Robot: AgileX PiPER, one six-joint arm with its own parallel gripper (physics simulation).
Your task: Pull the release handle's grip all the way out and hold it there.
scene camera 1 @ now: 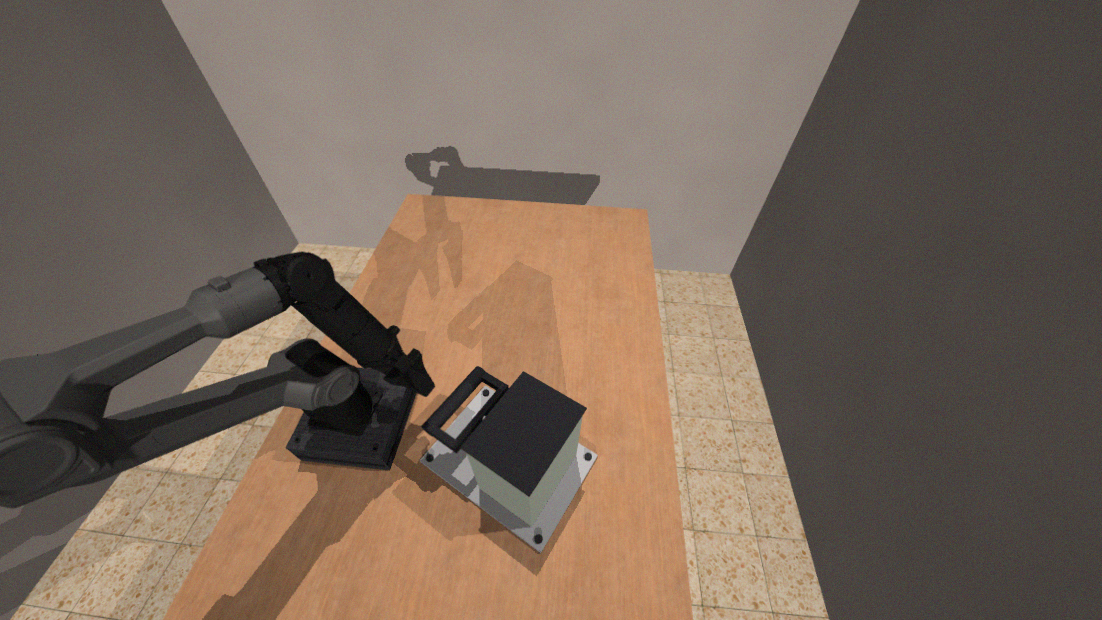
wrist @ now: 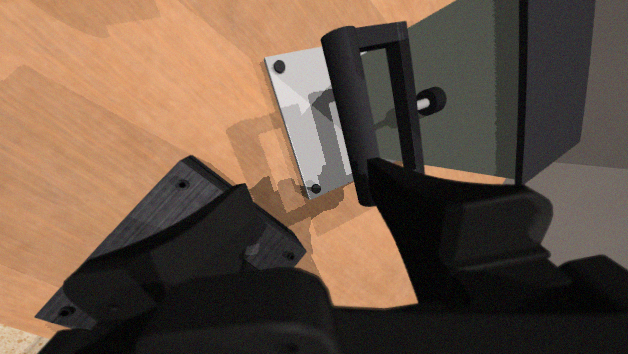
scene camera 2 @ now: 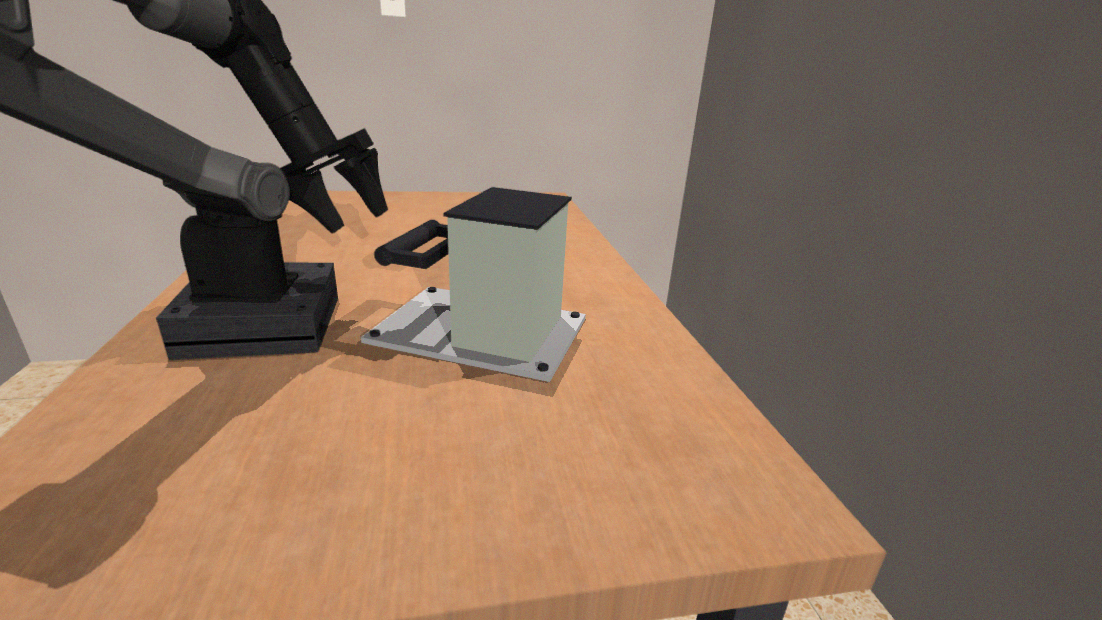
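The release handle's black grip [scene camera 1: 453, 397] [scene camera 2: 406, 240] [wrist: 352, 110] is the outer bar of a rectangular loop beside the pale green box [scene camera 1: 527, 431] [scene camera 2: 500, 285] [wrist: 465, 100]. The loop stands close to the box wall. In the wrist view a short piece of white rod [wrist: 423, 104] shows between the loop and the black collar. My gripper [scene camera 2: 358, 220] [wrist: 308, 186] is open, its fingers wide apart with nothing between them. In scene camera 2 the fingertips are up and left of the grip, apart from it. In the wrist view one finger overlaps the grip's lower end.
The box has a dark top and stands on a light grey plate [scene camera 1: 574, 481] [scene camera 2: 561, 339] [wrist: 300, 80] with black bolts. My arm's dark base block [scene camera 1: 346, 454] [scene camera 2: 238, 331] [wrist: 165, 205] sits on the wooden table [scene camera 1: 601, 308] [scene camera 2: 462, 478] left of the plate. A wall rises behind the table.
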